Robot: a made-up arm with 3 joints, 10 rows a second.
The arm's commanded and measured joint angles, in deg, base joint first. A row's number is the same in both.
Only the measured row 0 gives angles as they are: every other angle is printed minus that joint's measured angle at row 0.
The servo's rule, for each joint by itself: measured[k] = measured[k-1] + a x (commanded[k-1-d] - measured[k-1]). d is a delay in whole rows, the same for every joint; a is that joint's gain. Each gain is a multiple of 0.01, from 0.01 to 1. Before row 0 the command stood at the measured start. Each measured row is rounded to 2 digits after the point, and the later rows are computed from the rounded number. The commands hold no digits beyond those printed.
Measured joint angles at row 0:
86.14 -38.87 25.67
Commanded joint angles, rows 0 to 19:
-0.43 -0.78 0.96
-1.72 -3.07 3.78
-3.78 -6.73 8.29
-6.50 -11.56 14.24
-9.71 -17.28 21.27
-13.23 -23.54 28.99
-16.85 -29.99 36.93
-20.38 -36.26 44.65
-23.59 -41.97 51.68
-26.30 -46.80 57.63
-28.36 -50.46 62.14
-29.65 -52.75 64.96
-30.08 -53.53 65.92
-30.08 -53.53 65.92
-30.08 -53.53 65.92
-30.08 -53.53 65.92
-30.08 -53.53 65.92
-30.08 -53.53 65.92
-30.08 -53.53 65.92
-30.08 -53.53 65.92
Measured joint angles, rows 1 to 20:
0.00 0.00 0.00
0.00 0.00 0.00
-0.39 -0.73 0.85
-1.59 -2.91 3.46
-3.56 -6.46 7.76
-6.21 -11.20 13.53
-9.36 -16.85 20.42
-12.84 -23.07 28.05
-16.45 -29.51 35.95
-19.99 -35.79 43.69
-23.23 -41.54 50.80
-25.99 -46.43 56.88
-28.12 -50.18 61.56
-29.50 -52.57 64.59
-30.02 -53.46 65.77
-30.07 -53.53 65.90
-30.08 -53.53 65.92
-30.08 -53.53 65.92
-30.08 -53.53 65.92
-30.08 -53.53 65.92
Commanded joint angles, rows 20 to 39:
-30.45 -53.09 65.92
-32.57 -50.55 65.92
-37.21 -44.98 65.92
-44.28 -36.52 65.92
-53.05 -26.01 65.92
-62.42 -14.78 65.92
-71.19 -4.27 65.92
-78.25 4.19 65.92
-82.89 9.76 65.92
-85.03 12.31 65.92
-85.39 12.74 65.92
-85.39 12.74 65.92
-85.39 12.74 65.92
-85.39 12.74 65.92
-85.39 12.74 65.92
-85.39 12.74 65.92
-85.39 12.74 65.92
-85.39 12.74 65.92
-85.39 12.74 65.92
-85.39 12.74 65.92
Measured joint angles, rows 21 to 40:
-30.08 -53.53 65.92
-30.08 -53.53 65.92
-30.41 -53.12 65.92
-32.35 -50.73 65.92
-36.72 -45.38 65.92
-43.52 -37.14 65.92
-52.10 -26.79 65.92
-61.39 -15.62 65.92
-70.21 -5.06 65.92
-77.45 3.54 65.92
-82.35 9.32 65.92
-84.76 12.10 65.92
-85.33 12.70 65.92
-85.38 12.74 65.92
-85.39 12.74 65.92
-85.39 12.74 65.92
-85.39 12.74 65.92
-85.39 12.74 65.92
-85.39 12.74 65.92
-85.39 12.74 65.92

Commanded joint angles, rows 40 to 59:
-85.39 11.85 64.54
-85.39 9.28 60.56
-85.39 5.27 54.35
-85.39 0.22 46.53
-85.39 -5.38 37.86
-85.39 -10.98 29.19
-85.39 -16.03 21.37
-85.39 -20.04 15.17
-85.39 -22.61 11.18
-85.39 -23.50 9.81
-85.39 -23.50 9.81
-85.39 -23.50 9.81
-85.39 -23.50 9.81
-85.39 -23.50 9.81
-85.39 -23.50 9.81
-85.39 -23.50 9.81
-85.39 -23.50 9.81
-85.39 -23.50 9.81
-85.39 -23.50 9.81
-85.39 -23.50 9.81
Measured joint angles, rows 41 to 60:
-85.39 12.74 65.92
-85.39 12.74 65.92
-85.39 11.91 64.69
-85.39 9.46 61.01
-85.39 5.56 55.08
-85.39 0.59 47.47
-85.39 -4.96 38.92
-85.39 -10.56 30.26
-85.39 -15.65 22.35
-85.39 -19.73 15.96
-85.39 -22.41 11.71
-85.39 -23.42 10.02
-85.39 -23.49 9.83
-85.39 -23.50 9.81
-85.39 -23.50 9.81
-85.39 -23.50 9.81
-85.39 -23.50 9.81
-85.39 -23.50 9.81
-85.39 -23.50 9.81
-85.39 -23.50 9.81

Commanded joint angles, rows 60 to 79:
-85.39 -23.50 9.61
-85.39 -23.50 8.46
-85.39 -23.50 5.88
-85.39 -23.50 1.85
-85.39 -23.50 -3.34
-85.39 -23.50 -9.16
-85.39 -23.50 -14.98
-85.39 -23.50 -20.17
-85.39 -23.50 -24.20
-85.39 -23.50 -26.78
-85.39 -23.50 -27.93
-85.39 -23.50 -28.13
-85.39 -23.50 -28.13
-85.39 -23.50 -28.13
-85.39 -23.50 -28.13
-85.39 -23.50 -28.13
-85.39 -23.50 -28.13
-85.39 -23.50 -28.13
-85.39 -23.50 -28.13
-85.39 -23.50 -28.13
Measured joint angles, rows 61 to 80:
-85.39 -23.50 9.81
-85.39 -23.50 9.81
-85.39 -23.50 9.63
-85.39 -23.50 8.59
-85.39 -23.50 6.18
-85.39 -23.50 2.33
-85.39 -23.50 -2.72
-85.39 -23.50 -8.45
-85.39 -23.50 -14.26
-85.39 -23.50 -19.52
-85.39 -23.50 -23.69
-85.39 -23.50 -26.44
-85.39 -23.50 -27.77
-85.39 -23.50 -28.09
-85.39 -23.50 -28.13
-85.39 -23.50 -28.13
-85.39 -23.50 -28.13
-85.39 -23.50 -28.13
-85.39 -23.50 -28.13
-85.39 -23.50 -28.13

